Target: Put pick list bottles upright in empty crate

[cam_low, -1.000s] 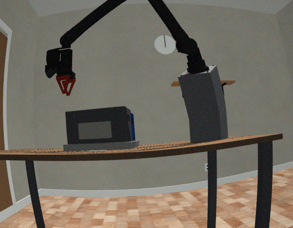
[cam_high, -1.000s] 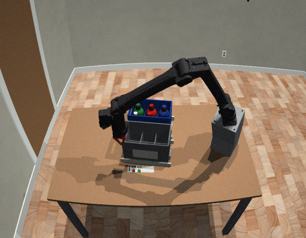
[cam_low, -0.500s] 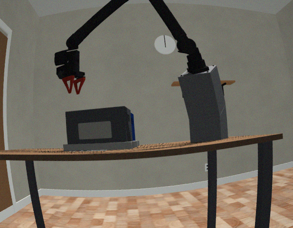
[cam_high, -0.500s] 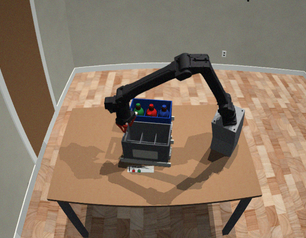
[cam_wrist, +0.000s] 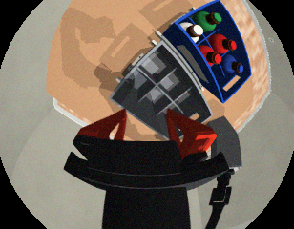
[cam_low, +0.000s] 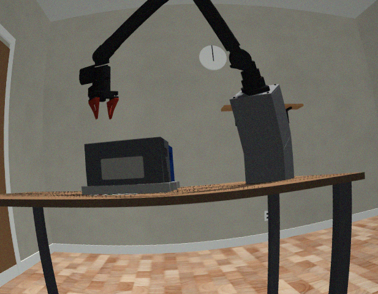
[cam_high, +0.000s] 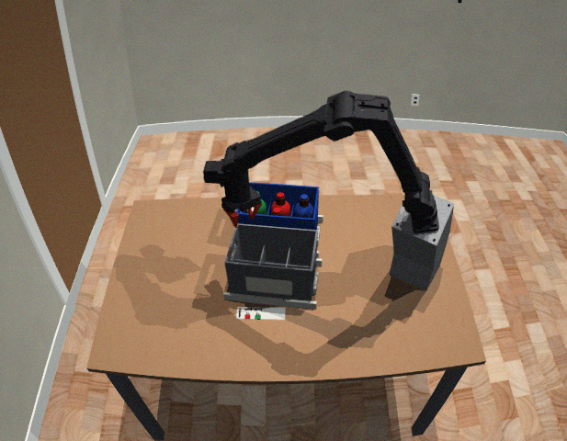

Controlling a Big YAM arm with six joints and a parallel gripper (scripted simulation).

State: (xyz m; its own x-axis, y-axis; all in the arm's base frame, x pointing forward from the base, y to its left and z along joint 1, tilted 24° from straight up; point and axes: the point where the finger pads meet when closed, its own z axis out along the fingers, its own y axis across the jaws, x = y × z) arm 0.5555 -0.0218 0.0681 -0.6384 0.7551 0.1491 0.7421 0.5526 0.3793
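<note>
Now: the red-labelled bottle 8 cm behind my hand, 19 cm to the right of it and 19 cm below it. The rest, counted from my hand: pick list: 5 cm behind, 14 cm to the left, 28 cm below; grey crate: 9 cm behind, 19 cm below; green-labelled bottle: 28 cm to the right, 19 cm below.
</note>
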